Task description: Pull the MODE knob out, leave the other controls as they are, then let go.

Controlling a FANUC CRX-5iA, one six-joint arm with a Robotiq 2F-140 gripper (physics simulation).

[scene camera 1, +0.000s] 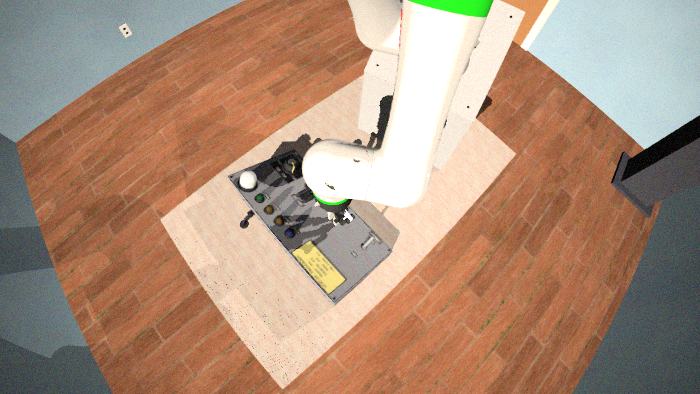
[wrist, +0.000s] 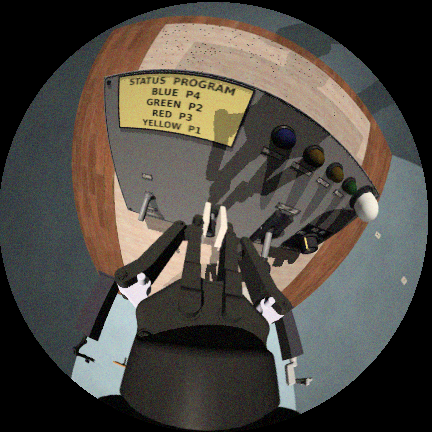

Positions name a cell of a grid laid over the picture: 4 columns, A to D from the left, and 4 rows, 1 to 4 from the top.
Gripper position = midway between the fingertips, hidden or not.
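Observation:
A control panel (scene camera 1: B3) is part of the scene, and it appears in the wrist view (wrist: B2) too. The gripper (wrist: B2) is visible as well.

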